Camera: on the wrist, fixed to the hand. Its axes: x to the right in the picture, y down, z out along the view.
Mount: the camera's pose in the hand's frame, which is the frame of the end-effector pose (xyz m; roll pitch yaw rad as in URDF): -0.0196 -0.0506 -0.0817 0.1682 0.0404 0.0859
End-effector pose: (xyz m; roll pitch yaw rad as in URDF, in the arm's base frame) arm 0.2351 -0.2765 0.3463 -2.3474 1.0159 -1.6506
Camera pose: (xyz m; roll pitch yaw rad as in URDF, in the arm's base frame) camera 0.2069 -0.3435 0.4121 -2.3328 1.0420 -1.8277
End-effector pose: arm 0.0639 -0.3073 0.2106 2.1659 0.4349 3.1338
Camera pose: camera 0.0793 -0.4034 0.2224 2.3265 0.3411 3.1183
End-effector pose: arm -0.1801 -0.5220 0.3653 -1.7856 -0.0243 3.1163
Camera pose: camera -0.1571 -0.4535 0.4317 -1.6199 0.0510 3.0585
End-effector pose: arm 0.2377 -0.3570 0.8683 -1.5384 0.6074 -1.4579
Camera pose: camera 0.1562 -0.3776 0.9188 -1.4016 0.6940 -1.5068
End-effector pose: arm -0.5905 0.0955 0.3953 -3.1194 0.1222 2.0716
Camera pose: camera -0.6288 0.0639 0.4799 -2.9619 0.0833 1.9846
